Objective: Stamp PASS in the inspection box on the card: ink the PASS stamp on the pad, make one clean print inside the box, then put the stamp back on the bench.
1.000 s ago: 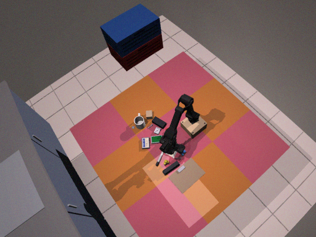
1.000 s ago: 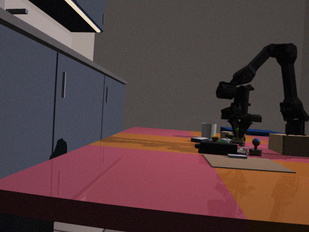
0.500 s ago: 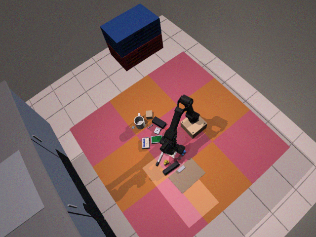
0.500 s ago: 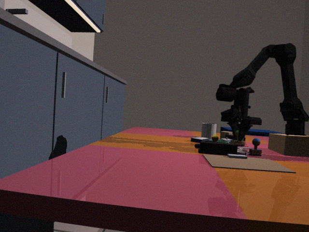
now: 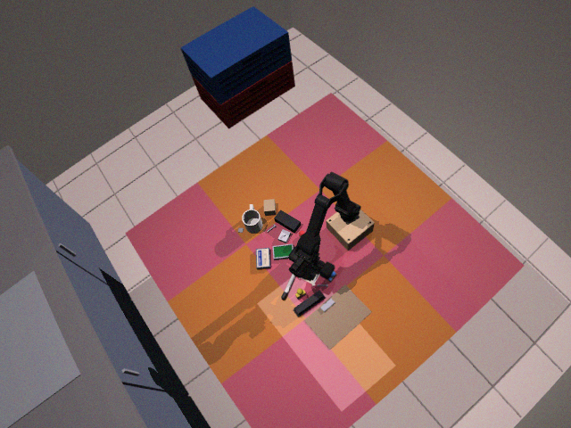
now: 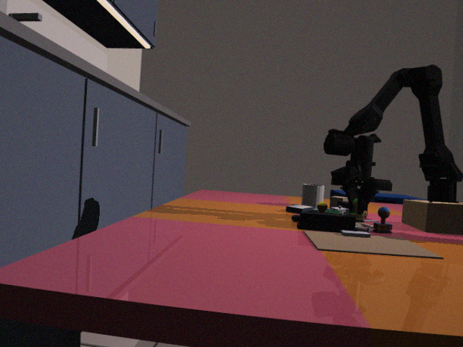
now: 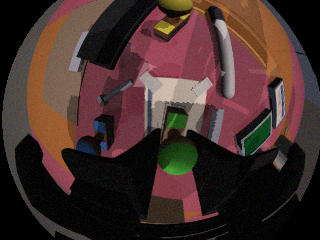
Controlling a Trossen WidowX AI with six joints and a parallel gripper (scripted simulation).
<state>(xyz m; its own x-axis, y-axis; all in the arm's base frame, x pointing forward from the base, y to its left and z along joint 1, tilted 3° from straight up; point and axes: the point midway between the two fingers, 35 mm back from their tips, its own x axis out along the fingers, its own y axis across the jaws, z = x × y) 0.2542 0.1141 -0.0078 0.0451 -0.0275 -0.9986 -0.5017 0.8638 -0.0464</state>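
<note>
The white card is 3 cm below my gripper tip. From my gripper tip the other things lie so: blue-knobbed stamp: 6 cm behind, 6 cm to the left, 1 cm below; green-knobbed stamp: right at my gripper tip; ruler: 2 cm behind, 8 cm to the right, 3 cm below.
</note>
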